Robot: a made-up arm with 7 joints.
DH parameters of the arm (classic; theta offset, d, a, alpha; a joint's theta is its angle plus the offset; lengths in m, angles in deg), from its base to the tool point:
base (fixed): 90 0.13 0 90
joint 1: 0 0.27 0.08 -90
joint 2: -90 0.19 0.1 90
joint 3: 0 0.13 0.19 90
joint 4: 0 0.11 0.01 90
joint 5: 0 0.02 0.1 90
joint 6: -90 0.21 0.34 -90
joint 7: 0 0.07 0.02 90
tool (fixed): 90 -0.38 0 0
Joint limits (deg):
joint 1: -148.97..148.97
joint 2: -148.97..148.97
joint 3: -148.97..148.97
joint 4: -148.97..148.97
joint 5: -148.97..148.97
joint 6: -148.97..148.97
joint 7: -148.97..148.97
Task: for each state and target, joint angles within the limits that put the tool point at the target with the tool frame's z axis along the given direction. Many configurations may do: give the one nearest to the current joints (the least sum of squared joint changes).
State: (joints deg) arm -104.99 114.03 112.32 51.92 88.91 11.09 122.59
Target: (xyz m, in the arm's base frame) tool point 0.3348 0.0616 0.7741 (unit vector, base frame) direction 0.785 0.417 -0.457
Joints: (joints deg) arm -61.95 56.75 148.97 24.54 40.98 0.94 143.31
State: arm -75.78 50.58 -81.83 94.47 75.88 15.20 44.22
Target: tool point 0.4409 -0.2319 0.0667 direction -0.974 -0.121 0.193
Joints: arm -41.74 22.46 -48.74 92.84 107.41 45.09 85.42
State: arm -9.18 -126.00 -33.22 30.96 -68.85 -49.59 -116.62
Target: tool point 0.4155 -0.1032 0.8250 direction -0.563 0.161 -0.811
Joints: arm 41.85 -144.57 -63.56 49.05 -69.56 -34.77 -117.54
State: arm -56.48 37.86 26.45 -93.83 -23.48 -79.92 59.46
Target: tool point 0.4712 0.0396 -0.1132 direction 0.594 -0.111 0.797
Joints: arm -64.37 55.31 -11.77 -82.37 -45.85 -111.27 35.43
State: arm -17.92 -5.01 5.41 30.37 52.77 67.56 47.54
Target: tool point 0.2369 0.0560 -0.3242 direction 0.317 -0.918 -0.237
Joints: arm 21.66 -33.88 -24.98 41.38 60.70 75.29 3.29
